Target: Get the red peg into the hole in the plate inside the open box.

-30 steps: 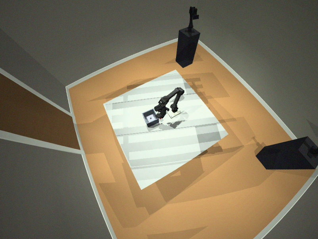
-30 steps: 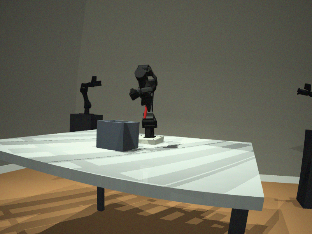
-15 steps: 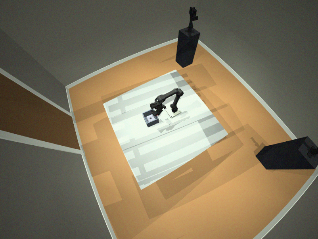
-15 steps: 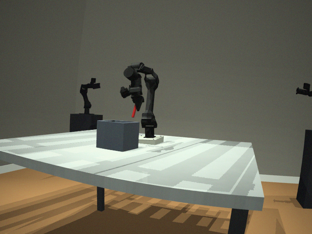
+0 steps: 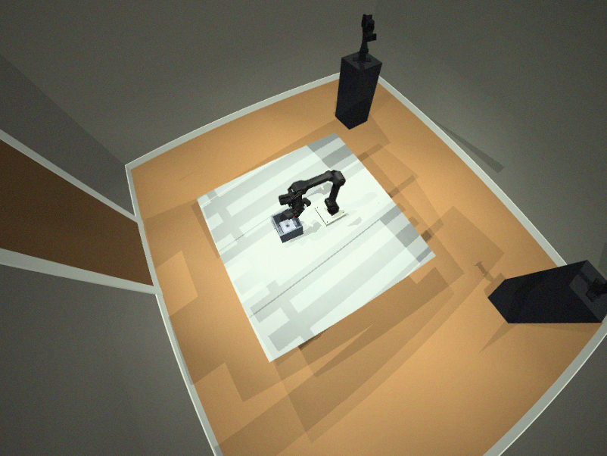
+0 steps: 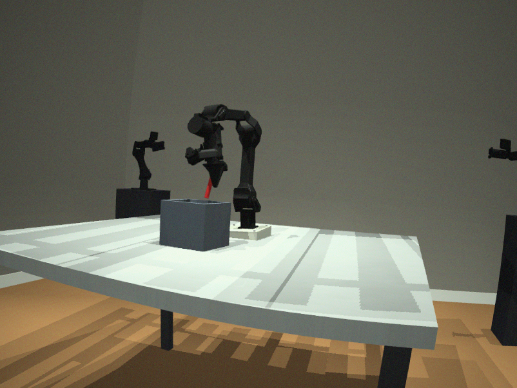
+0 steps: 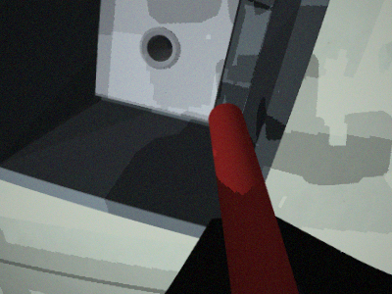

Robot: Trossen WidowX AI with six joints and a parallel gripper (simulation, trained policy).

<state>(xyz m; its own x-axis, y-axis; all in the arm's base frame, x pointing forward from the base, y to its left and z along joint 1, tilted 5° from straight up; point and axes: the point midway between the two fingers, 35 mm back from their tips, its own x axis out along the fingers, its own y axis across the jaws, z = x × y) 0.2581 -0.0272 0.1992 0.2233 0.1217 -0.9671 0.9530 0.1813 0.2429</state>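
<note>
Right now the pale plate is 6 cm ahead of my gripper tip, 3 cm to the right of it and 14 cm below it. The rest, counted from my gripper tip: red peg (2 cm to the right).
</note>
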